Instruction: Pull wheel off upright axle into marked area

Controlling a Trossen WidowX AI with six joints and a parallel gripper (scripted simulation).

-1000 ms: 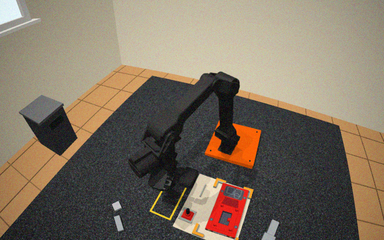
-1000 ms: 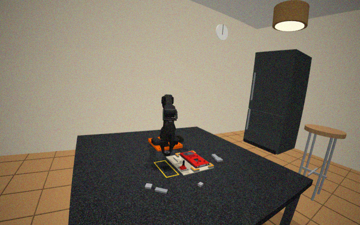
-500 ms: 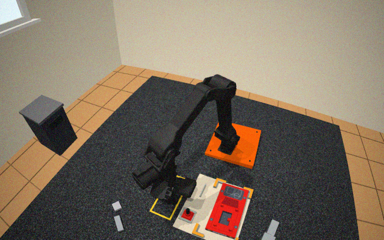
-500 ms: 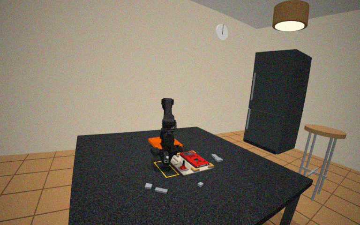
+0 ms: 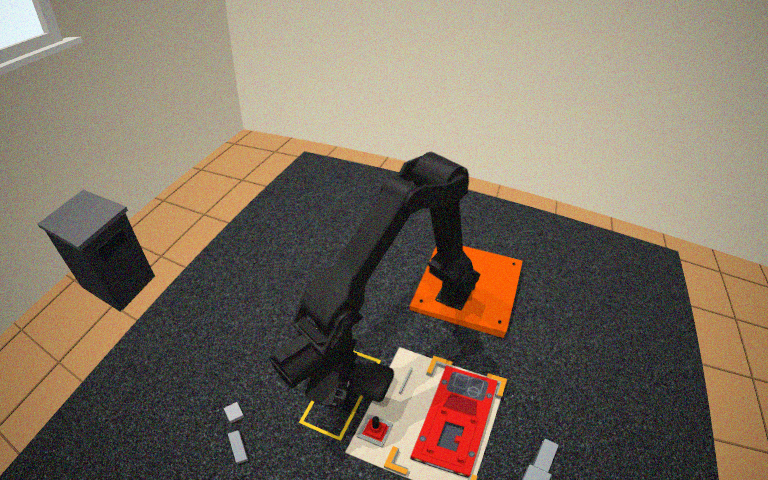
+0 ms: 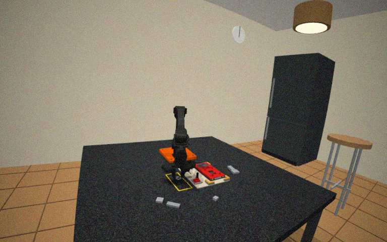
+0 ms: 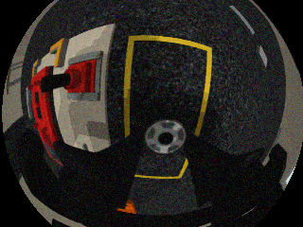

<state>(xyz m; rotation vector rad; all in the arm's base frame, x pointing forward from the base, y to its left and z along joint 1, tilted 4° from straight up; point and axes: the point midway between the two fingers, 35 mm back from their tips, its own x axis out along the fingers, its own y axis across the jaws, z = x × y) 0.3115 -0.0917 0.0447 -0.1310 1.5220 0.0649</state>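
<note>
Now: the wheel right at my gripper tip.
</note>
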